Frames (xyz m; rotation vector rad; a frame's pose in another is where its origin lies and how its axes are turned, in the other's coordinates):
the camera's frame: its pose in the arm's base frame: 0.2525 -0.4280 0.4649 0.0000 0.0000 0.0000
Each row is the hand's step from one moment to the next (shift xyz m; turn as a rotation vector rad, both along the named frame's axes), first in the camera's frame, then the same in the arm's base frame.
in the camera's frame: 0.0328 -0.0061 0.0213 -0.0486 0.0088 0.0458
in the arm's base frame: 0.0328 -0.0061 0.0213 -0.0486 0.0088 0.0458
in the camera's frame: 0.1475 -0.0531 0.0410 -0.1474 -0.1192 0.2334
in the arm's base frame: 0.1475 -0.0531 0.0410 -0.1474 -0.1192 0.2334
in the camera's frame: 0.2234 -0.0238 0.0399 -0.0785 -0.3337 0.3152
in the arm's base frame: 0.2234 -0.0238 0.0399 -0.0785 -0.3337 0.3152
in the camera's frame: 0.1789 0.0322 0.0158 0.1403 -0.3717 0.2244
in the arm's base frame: 0.1789 0.0322 0.0158 0.1403 -0.3717 0.2244
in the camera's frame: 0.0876 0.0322 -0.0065 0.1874 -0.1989 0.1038
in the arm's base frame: 0.0876 0.0322 -0.0065 0.1874 -0.1989 0.1038
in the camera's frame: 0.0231 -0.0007 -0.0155 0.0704 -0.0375 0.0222
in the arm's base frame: 0.0231 -0.0007 -0.0155 0.0704 -0.0375 0.0222
